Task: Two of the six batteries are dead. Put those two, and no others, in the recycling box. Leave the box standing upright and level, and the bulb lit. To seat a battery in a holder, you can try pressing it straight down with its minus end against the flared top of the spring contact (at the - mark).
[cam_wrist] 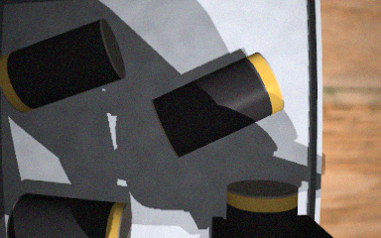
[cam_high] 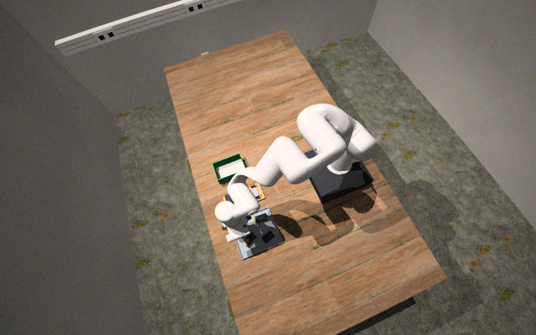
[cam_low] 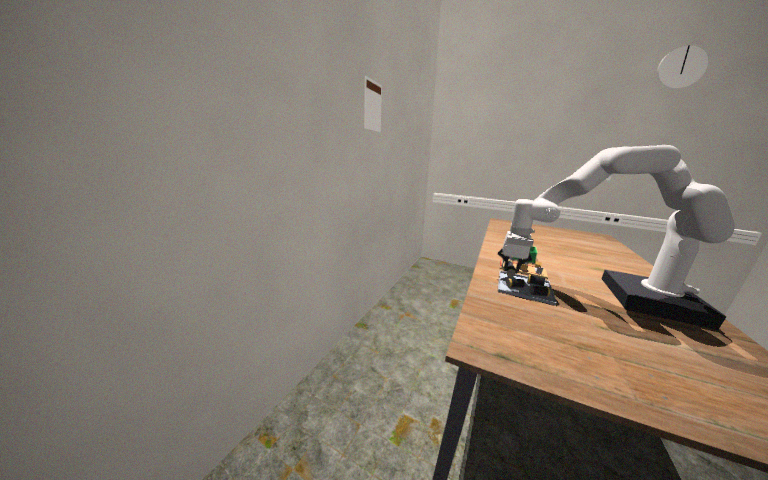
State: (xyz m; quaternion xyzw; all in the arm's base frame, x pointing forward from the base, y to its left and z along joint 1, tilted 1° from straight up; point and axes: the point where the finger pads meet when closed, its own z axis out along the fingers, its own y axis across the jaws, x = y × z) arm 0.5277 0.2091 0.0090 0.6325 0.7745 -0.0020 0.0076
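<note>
My hand is 7 cm past the grey tray, 5 cm above it and 4 cm to the right of it. From my hand the other things lie so: green recycling box (30 cm to the right, 4 cm below, 1 cm ahead).
</note>
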